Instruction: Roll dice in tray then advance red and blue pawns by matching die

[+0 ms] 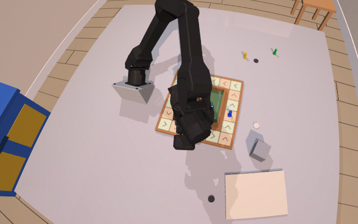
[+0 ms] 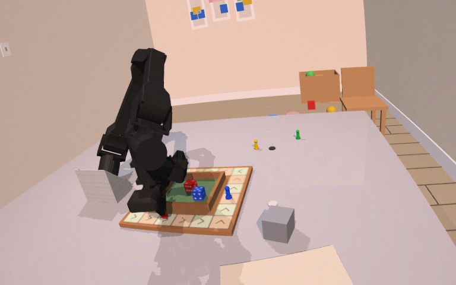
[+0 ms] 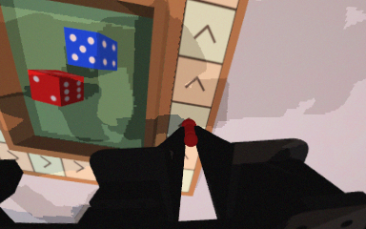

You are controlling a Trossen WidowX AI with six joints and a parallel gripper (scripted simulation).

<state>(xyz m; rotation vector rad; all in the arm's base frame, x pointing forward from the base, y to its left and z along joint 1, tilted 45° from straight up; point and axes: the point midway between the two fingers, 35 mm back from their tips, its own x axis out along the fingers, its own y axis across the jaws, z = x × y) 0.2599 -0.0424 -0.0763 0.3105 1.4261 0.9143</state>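
Now: the red pawn 1 cm above my gripper tip. From my gripper tip the other things lie so: blue pawn (12 cm ahead, 11 cm to the left); then pale sheet (30 cm ahead, 12 cm to the right, 3 cm below); then white disc (23 cm ahead, 11 cm to the left, 3 cm below).
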